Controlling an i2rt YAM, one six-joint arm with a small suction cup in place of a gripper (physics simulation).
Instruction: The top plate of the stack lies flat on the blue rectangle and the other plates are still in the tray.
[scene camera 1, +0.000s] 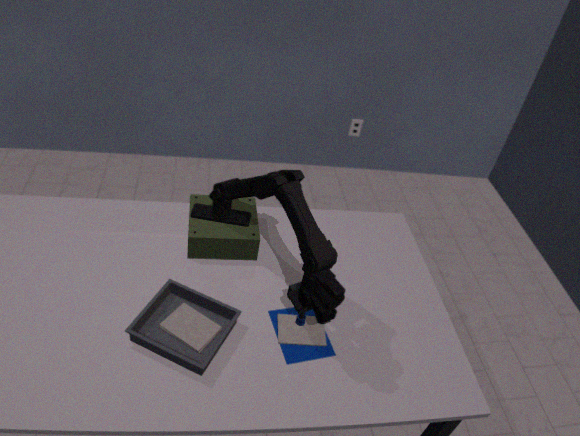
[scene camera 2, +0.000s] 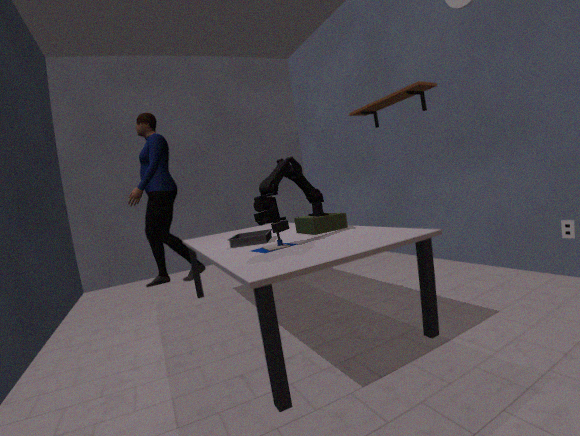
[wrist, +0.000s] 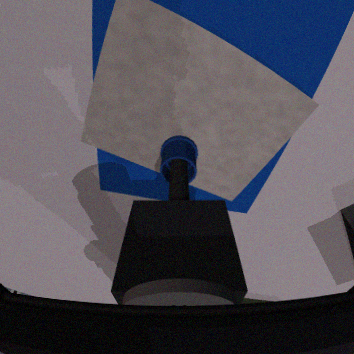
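Seen in the pictures: hand, tool point: (scene camera 1: 299, 323) (wrist: 178, 146); arm's base, link origin: (scene camera 1: 221, 215) (scene camera 2: 318, 215).
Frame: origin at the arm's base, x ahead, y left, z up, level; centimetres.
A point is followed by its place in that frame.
Note:
A pale grey square plate (scene camera 1: 303, 336) {z -8.8, x 37.7, y 32.2 cm} (wrist: 197, 102) {z -8.9, x 36.5, y 31.9 cm} sits turned at an angle over the blue rectangle (scene camera 1: 306, 355) {z -9.3, x 43.9, y 33.5 cm} (wrist: 267, 38) {z -9.3, x 42.1, y 30.7 cm} (scene camera 2: 261, 250) {z -9.3, x 42.7, y 33.3 cm}. Its left corner juts past the blue onto the white table. My blue suction cup (scene camera 1: 299, 321) (wrist: 179, 157) (scene camera 2: 280, 241) presses on the plate near its near edge and holds it. I cannot tell whether the plate touches the table or hangs just above it. To the left, the grey tray (scene camera 1: 205, 301) {z -5.9, x 33.2, y 1.8 cm} (scene camera 2: 249, 238) {z -5.5, x 45.1, y 9.1 cm} holds another pale plate (scene camera 1: 190, 326) {z -8.0, x 41.6, y -0.8 cm}.
The arm's green base block (scene camera 1: 223, 240) {z -0.7, x 11.1, y 2.9 cm} (scene camera 2: 321, 222) {z -3.2, x 3.3, y 13.6 cm} stands behind the tray and rectangle. A person in a blue top (scene camera 2: 156, 196) walks beyond the table's far side. A wooden shelf (scene camera 2: 393, 97) hangs on the wall.

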